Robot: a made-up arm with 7 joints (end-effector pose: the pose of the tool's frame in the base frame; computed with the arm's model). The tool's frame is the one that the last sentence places. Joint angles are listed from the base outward.
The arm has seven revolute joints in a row. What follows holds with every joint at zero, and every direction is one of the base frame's. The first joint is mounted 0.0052 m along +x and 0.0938 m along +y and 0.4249 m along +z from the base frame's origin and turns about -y. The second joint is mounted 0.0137 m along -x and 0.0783 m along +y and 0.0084 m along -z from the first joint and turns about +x. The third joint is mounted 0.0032 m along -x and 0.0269 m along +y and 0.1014 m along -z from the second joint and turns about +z. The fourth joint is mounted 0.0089 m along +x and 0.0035 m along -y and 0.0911 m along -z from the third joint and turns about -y. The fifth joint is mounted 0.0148 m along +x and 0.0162 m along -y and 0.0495 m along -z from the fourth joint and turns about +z. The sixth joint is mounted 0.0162 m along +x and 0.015 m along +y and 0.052 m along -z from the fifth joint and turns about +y. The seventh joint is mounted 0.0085 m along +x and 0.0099 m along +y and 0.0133 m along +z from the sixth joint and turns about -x. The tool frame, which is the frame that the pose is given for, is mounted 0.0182 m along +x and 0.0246 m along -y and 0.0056 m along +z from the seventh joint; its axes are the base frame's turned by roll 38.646, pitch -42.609 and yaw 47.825 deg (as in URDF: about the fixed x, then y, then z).
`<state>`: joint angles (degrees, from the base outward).
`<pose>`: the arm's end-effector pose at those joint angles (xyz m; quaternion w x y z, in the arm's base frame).
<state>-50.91 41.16 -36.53 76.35 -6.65 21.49 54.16</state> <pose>-0.0696 0.2341 0.2902 0.9935 0.0675 0.0911 0.0064</pose>
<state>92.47 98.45 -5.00 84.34 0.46 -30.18 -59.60</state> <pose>-0.0174 0.3150 0.5122 0.7995 0.0304 0.5955 -0.0729</pose>
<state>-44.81 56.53 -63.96 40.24 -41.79 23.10 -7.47</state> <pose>-0.1578 0.3161 0.2816 0.7293 0.2005 -0.2592 -0.6006</pose>
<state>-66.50 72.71 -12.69 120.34 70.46 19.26 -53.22</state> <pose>0.0206 0.2901 0.3441 0.6808 0.5162 -0.3484 0.3856</pose>
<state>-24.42 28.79 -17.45 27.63 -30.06 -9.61 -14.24</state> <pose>-0.0410 0.2556 0.1808 0.7579 0.3871 -0.5246 0.0223</pose>
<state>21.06 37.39 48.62 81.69 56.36 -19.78 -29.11</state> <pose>0.0689 0.3629 0.3681 0.3939 0.1154 0.4406 -0.7984</pose>
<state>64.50 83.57 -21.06 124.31 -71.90 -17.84 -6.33</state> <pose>0.0739 0.2933 0.4123 0.3589 -0.2089 0.7340 0.5374</pose>
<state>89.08 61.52 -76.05 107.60 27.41 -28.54 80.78</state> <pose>0.1080 0.2977 0.4328 0.5124 -0.3346 -0.5913 -0.5253</pose>
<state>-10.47 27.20 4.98 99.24 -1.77 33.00 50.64</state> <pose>0.0530 0.2440 0.3235 0.7939 0.0135 -0.4923 0.3566</pose>
